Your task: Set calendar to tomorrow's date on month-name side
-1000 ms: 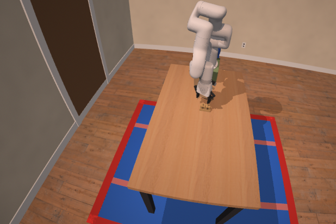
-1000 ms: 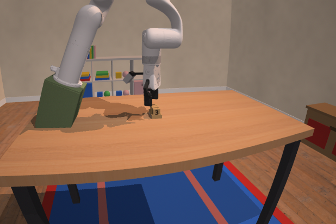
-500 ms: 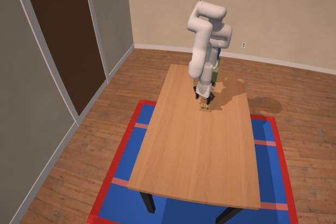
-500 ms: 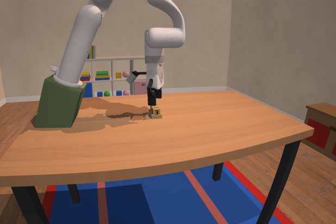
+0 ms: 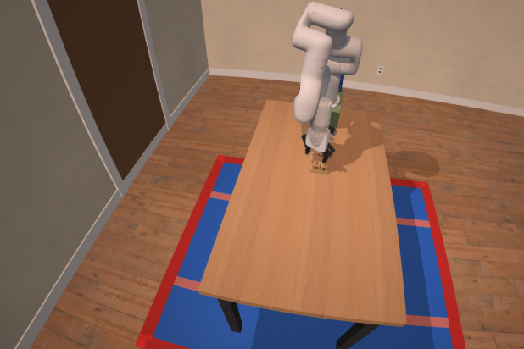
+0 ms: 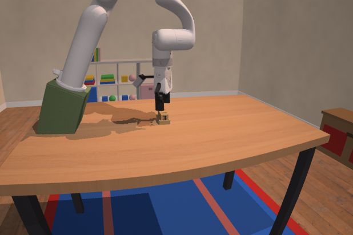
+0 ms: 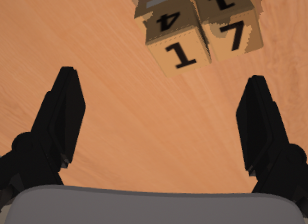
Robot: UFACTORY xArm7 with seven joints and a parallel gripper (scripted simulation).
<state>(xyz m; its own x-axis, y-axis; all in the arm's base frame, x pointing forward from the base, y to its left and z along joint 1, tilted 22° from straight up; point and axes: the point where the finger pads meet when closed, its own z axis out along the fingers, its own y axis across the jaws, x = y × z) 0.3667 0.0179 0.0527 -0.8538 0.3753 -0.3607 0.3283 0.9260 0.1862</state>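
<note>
The wooden digit cube lies 1 cm ahead of my hand, 1 cm to the left of it and 6 cm below it. Round my hand: low tray (3 cm to the left, 7 cm below); wooden cube (4 cm to the left, 6 cm below).
</note>
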